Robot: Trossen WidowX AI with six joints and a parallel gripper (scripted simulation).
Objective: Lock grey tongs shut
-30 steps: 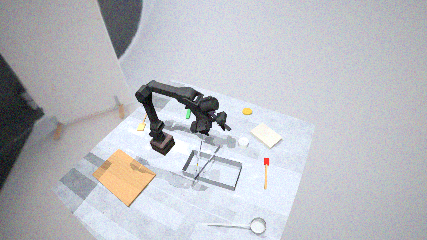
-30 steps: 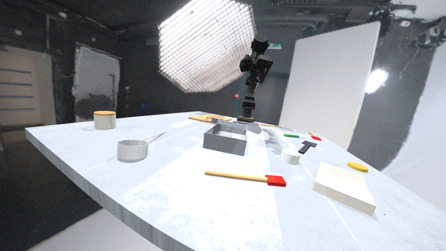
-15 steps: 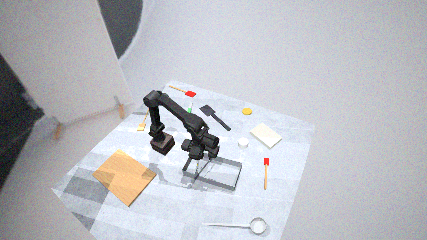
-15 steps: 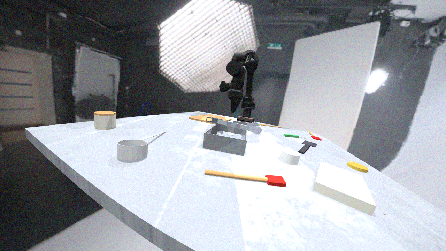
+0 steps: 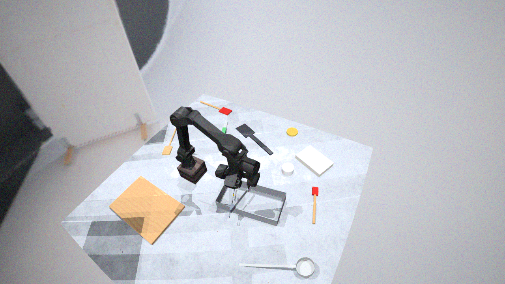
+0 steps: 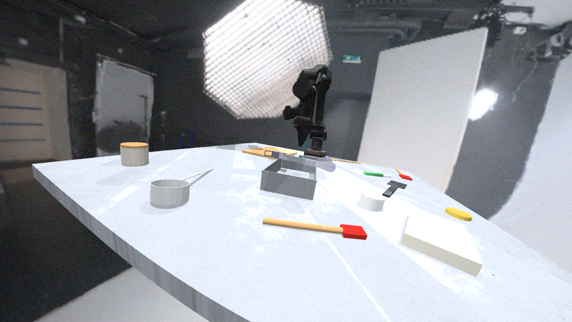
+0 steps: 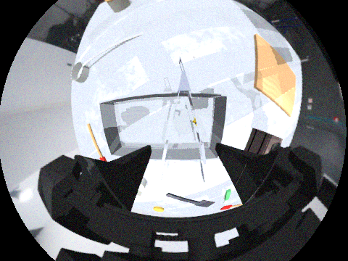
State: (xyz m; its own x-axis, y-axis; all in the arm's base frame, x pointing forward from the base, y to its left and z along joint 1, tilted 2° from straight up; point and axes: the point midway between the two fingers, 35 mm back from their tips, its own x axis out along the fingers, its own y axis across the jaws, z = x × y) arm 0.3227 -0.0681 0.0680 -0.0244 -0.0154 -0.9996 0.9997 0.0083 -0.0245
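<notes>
The roasting tin is 10 cm below my gripper tip and 5 cm ahead of it. Also, from my gripper tip: white cylinder 24 cm to the left, 17 cm ahead, 11 cm below; cream block 34 cm to the left, 30 cm ahead, 11 cm below; black spatula 43 cm to the left, 12 cm below, 10 cm behind.
</notes>
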